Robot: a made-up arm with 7 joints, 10 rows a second.
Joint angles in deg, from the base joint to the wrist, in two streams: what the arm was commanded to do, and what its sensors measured. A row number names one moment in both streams.
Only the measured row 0 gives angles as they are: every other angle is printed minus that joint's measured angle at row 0.
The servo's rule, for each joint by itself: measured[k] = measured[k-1] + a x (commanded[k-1-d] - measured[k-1]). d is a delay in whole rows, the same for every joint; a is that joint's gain. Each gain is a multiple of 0.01, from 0.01 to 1. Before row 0 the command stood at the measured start. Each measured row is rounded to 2 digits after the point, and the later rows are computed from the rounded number. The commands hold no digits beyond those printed.
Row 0, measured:
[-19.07, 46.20, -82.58, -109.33, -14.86, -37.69, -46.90]
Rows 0 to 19, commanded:
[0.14, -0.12, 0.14, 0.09, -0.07, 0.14, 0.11]
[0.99, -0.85, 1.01, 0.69, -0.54, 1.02, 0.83]
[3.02, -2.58, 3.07, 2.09, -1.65, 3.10, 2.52]
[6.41, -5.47, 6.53, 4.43, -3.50, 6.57, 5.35]
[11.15, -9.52, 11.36, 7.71, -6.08, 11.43, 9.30]
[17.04, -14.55, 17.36, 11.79, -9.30, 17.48, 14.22]
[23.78, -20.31, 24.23, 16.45, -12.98, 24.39, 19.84]
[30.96, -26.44, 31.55, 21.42, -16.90, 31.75, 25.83]
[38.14, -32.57, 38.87, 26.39, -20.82, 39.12, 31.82]
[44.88, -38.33, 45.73, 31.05, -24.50, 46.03, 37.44]
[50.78, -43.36, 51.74, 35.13, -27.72, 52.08, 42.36]
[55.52, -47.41, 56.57, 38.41, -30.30, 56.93, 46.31]
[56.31, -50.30, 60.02, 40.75, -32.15, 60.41, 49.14]
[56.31, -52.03, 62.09, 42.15, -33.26, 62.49, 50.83]
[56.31, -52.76, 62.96, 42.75, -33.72, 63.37, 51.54]
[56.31, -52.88, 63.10, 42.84, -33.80, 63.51, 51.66]
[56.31, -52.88, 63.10, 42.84, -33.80, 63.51, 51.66]
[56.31, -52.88, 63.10, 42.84, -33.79, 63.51, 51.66]
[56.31, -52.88, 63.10, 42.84, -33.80, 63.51, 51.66]
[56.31, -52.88, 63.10, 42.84, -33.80, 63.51, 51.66]
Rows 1 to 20, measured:
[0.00, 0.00, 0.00, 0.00, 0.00, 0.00, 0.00]
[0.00, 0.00, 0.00, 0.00, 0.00, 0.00, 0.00]
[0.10, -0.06, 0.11, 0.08, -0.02, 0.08, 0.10]
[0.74, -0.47, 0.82, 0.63, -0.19, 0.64, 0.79]
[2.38, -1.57, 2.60, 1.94, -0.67, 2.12, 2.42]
[5.28, -3.60, 5.70, 4.18, -1.60, 4.79, 5.17]
[9.51, -6.68, 10.17, 7.36, -3.08, 8.77, 9.05]
[14.93, -10.77, 15.85, 11.35, -5.13, 14.00, 13.91]
[21.30, -15.73, 22.47, 15.94, -7.72, 20.23, 19.48]
[28.26, -21.30, 29.64, 20.87, -10.75, 27.14, 25.45]
[35.37, -27.16, 36.93, 25.84, -14.07, 34.33, 31.44]
[42.22, -32.97, 43.88, 30.53, -17.51, 41.35, 37.08]
[48.38, -38.37, 50.09, 34.67, -20.88, 47.79, 42.04]
[53.52, -43.07, 55.21, 38.04, -23.99, 53.27, 46.05]
[55.53, -46.83, 59.01, 40.48, -26.68, 57.55, 48.95]
[56.09, -49.53, 61.44, 41.98, -28.85, 60.51, 50.72]
[56.25, -51.21, 62.64, 42.67, -30.46, 62.23, 51.49]
[56.29, -52.08, 63.00, 42.82, -31.56, 63.00, 51.65]
[56.30, -52.50, 63.08, 42.84, -32.30, 63.31, 51.66]
[56.31, -52.70, 63.10, 42.84, -32.79, 63.43, 51.66]
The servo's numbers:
d 2
a 0.72 0.52 0.79 0.90 0.33 0.60 0.94

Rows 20 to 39, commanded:
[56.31, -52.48, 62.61, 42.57, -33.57, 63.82, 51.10]
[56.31, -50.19, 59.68, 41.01, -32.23, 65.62, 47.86]
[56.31, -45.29, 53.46, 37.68, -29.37, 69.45, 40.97]
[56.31, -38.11, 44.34, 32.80, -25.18, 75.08, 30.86]
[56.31, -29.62, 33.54, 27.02, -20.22, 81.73, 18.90]
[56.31, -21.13, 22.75, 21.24, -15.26, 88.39, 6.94]
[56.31, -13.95, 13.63, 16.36, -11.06, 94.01, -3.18]
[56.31, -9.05, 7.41, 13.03, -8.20, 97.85, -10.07]
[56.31, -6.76, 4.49, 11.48, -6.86, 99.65, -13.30]
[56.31, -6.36, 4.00, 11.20, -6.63, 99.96, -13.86]
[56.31, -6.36, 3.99, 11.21, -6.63, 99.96, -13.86]
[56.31, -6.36, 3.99, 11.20, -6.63, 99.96, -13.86]
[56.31, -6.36, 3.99, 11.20, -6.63, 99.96, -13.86]
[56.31, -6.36, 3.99, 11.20, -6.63, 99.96, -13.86]
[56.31, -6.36, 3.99, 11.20, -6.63, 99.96, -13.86]
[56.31, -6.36, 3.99, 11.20, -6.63, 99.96, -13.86]
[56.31, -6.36, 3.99, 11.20, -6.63, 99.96, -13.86]
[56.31, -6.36, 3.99, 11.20, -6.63, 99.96, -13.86]
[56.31, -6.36, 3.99, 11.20, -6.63, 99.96, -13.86]
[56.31, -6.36, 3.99, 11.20, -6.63, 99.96, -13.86]
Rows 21 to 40, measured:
[56.31, -52.79, 63.10, 42.84, -33.12, 63.48, 51.66]
[56.31, -52.84, 63.10, 42.84, -33.34, 63.50, 51.66]
[56.31, -52.65, 62.71, 42.60, -33.42, 63.69, 51.13]
[56.31, -51.37, 60.32, 41.17, -33.03, 64.85, 48.06]
[56.31, -48.21, 54.90, 38.03, -31.82, 67.61, 41.40]
[56.31, -42.96, 46.56, 33.32, -29.63, 72.09, 31.49]
[56.31, -36.02, 36.27, 27.65, -26.52, 77.87, 19.66]
[56.31, -28.28, 25.59, 21.88, -22.80, 84.18, 7.70]
[56.31, -20.83, 16.14, 16.91, -18.93, 90.08, -2.53]
[56.31, -14.70, 9.24, 13.42, -15.39, 94.74, -9.62]
[56.31, -10.57, 5.49, 11.67, -12.58, 97.69, -13.08]
[56.31, -8.38, 4.31, 11.25, -10.62, 99.05, -13.81]
[56.31, -7.33, 4.06, 11.21, -9.30, 99.60, -13.86]
[56.31, -6.83, 4.00, 11.20, -8.42, 99.82, -13.86]
[56.31, -6.59, 3.99, 11.20, -7.83, 99.90, -13.86]
[56.31, -6.47, 3.99, 11.20, -7.43, 99.94, -13.86]
[56.31, -6.41, 3.99, 11.20, -7.17, 99.95, -13.86]
[56.31, -6.38, 3.99, 11.20, -6.99, 99.96, -13.86]
[56.31, -6.37, 3.99, 11.20, -6.87, 99.96, -13.86]
[56.31, -6.36, 3.99, 11.20, -6.79, 99.96, -13.86]

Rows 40 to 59, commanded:
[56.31, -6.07, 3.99, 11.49, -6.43, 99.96, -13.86]
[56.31, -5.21, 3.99, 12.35, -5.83, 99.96, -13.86]
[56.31, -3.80, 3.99, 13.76, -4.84, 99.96, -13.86]
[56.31, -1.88, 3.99, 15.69, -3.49, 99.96, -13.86]
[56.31, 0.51, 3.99, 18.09, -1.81, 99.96, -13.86]
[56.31, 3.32, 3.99, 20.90, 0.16, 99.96, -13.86]
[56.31, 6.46, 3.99, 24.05, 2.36, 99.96, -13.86]
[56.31, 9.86, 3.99, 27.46, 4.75, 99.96, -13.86]
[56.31, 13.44, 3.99, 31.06, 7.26, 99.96, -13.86]
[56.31, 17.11, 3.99, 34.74, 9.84, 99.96, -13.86]
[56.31, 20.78, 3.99, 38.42, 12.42, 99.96, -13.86]
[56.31, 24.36, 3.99, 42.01, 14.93, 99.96, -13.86]
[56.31, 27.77, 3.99, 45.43, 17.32, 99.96, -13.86]
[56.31, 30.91, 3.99, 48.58, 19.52, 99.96, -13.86]
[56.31, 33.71, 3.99, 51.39, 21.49, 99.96, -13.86]
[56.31, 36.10, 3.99, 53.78, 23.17, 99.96, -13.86]
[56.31, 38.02, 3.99, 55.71, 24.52, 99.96, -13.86]
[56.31, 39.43, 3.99, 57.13, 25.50, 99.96, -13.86]
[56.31, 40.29, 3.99, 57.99, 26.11, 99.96, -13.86]
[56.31, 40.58, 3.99, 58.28, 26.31, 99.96, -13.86]
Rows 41 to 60, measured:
[56.31, -6.36, 3.99, 11.20, -6.74, 99.96, -13.86]
[56.31, -6.36, 3.99, 11.20, -6.70, 99.96, -13.86]
[56.31, -6.21, 3.99, 11.46, -6.61, 99.96, -13.86]
[56.31, -5.69, 3.99, 12.26, -6.35, 99.96, -13.86]
[56.31, -4.71, 3.99, 13.61, -5.85, 99.96, -13.86]
[56.31, -3.24, 3.99, 15.48, -5.07, 99.96, -13.86]
[56.31, -1.29, 3.99, 17.83, -3.99, 99.96, -13.86]
[56.31, 1.11, 3.99, 20.59, -2.62, 99.96, -13.86]
[56.31, 3.89, 3.99, 23.70, -0.98, 99.96, -13.86]
[56.31, 6.99, 3.99, 27.08, 0.91, 99.96, -13.86]
[56.31, 10.34, 3.99, 30.66, 3.01, 99.96, -13.86]
[56.31, 13.86, 3.99, 34.33, 5.26, 99.96, -13.86]
[56.31, 17.46, 3.99, 38.01, 7.62, 99.96, -13.86]
[56.31, 21.05, 3.99, 41.61, 10.03, 99.96, -13.86]
[56.31, 24.54, 3.99, 45.05, 12.44, 99.96, -13.86]
[56.31, 27.85, 3.99, 48.23, 14.78, 99.96, -13.86]
[56.31, 30.90, 3.99, 51.07, 16.99, 99.96, -13.86]
[56.31, 33.60, 3.99, 53.51, 19.03, 99.96, -13.86]
[56.31, 35.90, 3.99, 55.49, 20.84, 99.96, -13.86]
[56.31, 37.74, 3.99, 56.97, 22.38, 99.96, -13.86]

